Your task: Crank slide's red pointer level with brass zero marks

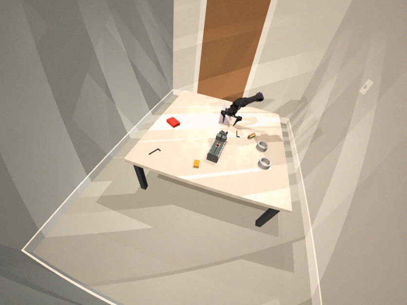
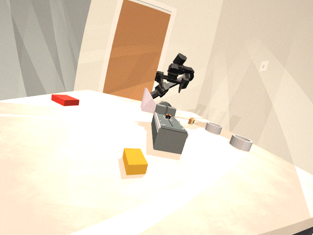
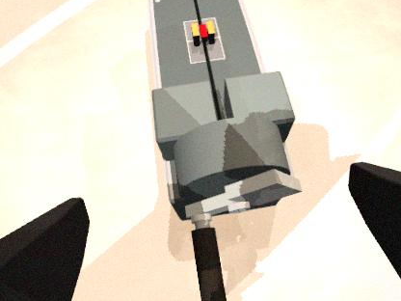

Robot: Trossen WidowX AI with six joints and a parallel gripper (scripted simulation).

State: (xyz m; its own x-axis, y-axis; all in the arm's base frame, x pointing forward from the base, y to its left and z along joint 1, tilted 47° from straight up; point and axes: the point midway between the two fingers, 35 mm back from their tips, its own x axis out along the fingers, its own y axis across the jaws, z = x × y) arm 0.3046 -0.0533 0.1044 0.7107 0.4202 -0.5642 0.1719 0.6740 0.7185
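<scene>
Now: gripper tip 2 cm past the dark brown crank handle, 1 cm to the right of it and 11 cm above it. From my gripper tip the other things lie so: red pointer 16 cm ahead, 4 cm to the right, 10 cm below; yellow block 36 cm ahead, 16 cm to the right, 17 cm below; tan block 15 cm behind, 27 cm to the left, 17 cm below.
</scene>
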